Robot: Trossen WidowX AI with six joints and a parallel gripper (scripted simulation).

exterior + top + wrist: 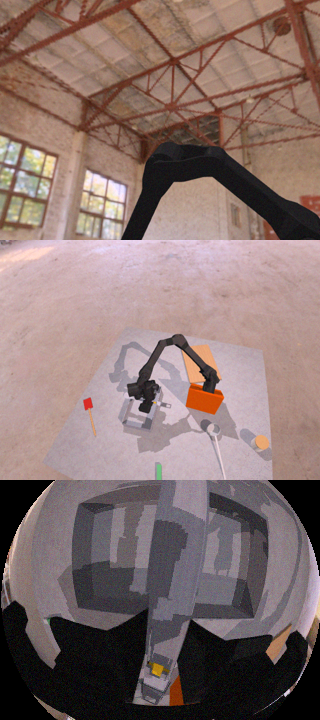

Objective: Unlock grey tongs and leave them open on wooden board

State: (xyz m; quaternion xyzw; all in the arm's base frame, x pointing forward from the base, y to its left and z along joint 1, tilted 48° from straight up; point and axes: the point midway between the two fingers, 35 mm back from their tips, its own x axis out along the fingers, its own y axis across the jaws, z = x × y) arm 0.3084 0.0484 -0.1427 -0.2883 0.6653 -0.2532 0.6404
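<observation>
The yellow lock piece lies 4 cm above my gripper tip and 3 cm behind it. The rest, counted from my gripper tip: red spatula: 39 cm ahead, 17 cm to the left, 9 cm below; then green object: 38 cm to the left, 20 cm behind, 9 cm below; then roasting tin: 7 cm below, 6 cm ahead.
</observation>
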